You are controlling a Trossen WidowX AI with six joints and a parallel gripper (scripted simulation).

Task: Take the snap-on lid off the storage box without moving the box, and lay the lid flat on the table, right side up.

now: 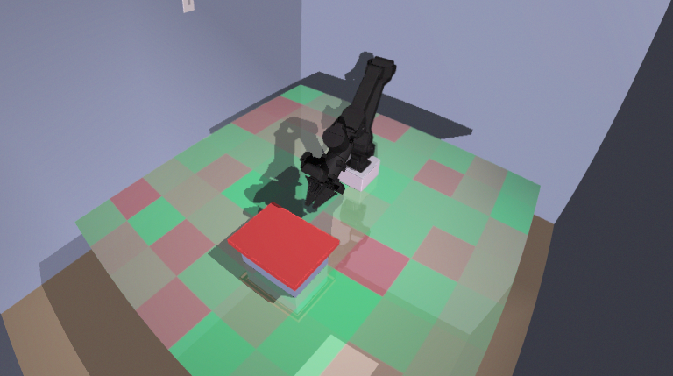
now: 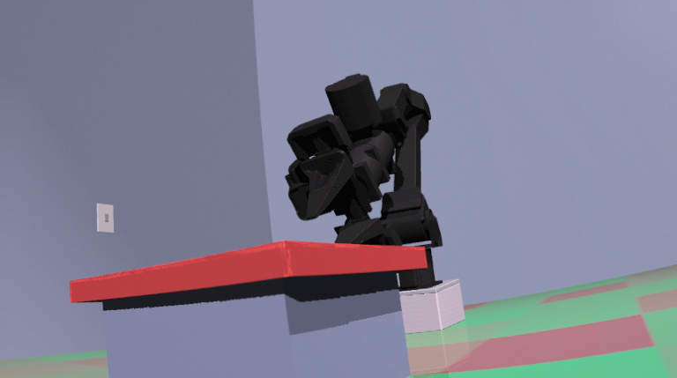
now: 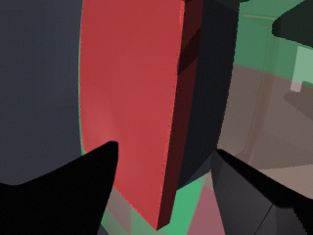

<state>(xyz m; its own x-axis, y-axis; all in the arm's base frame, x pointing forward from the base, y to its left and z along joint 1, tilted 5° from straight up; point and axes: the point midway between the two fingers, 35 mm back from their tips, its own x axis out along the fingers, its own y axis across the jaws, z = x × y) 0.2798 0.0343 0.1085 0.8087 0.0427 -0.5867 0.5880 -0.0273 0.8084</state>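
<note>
Now: gripper tip 12 cm short of the red square lid and 4 cm above it. The rest, counted from my gripper tip: grey storage box 12 cm ahead, 8 cm below.
</note>
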